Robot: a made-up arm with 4 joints.
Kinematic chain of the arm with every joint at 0, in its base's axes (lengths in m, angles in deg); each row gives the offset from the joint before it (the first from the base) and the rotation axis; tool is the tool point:
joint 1: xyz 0 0 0.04 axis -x
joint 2: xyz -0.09 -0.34 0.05 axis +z
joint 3: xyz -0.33 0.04 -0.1 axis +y
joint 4: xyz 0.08 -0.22 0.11 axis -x
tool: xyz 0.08 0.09 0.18
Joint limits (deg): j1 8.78..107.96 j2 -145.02..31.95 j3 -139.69..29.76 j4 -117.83..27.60
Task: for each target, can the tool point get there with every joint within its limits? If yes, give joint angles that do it. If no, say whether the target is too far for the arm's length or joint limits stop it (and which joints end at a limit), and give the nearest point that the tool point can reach.
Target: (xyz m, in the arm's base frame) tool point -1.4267 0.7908 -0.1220
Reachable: no: too far | nearest point -0.7091 0.2410 0.1974 | short by 0.959 m
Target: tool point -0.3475 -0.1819 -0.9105
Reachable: no: joint limits stop it (at a limit: joint 3) | nearest point -0.2353 -0.0712 -0.3322 | short by 0.599 m
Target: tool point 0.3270 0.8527 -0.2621
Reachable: no: joint limits stop it (at a limit: joint 1) | nearest point 0.1386 0.3154 -0.1046 | short by 0.591 m
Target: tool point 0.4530 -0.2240 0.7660
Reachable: no: joint limits stop it (at a limit: joint 2, joint 3) | nearest point 0.0241 -0.2029 0.6977 | short by 0.435 m
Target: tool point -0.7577 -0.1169 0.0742
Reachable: yes | joints 25.45 -46.15 -117.13 -74.43
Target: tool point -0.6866 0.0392 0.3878
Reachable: yes | joints 67.44 -39.35 -71.56 -85.31
